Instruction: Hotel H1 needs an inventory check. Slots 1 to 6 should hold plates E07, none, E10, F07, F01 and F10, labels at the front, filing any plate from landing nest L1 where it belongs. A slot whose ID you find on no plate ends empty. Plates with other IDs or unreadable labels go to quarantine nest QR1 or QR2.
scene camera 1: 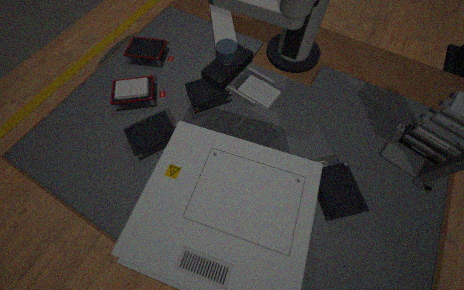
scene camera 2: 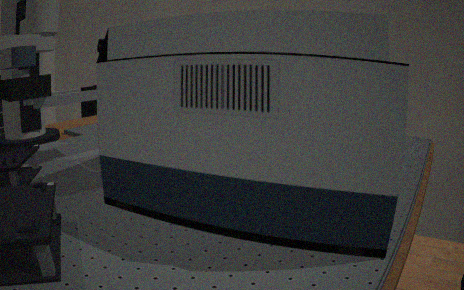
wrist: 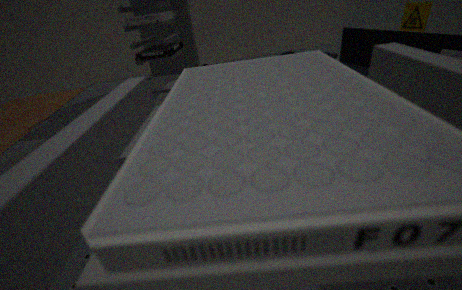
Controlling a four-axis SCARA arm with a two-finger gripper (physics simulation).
Labels:
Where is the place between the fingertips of the gripper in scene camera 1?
264, 94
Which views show the gripper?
Scene camera 1, scene camera 2 and the wrist view: all of them.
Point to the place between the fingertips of the gripper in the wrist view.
257, 82

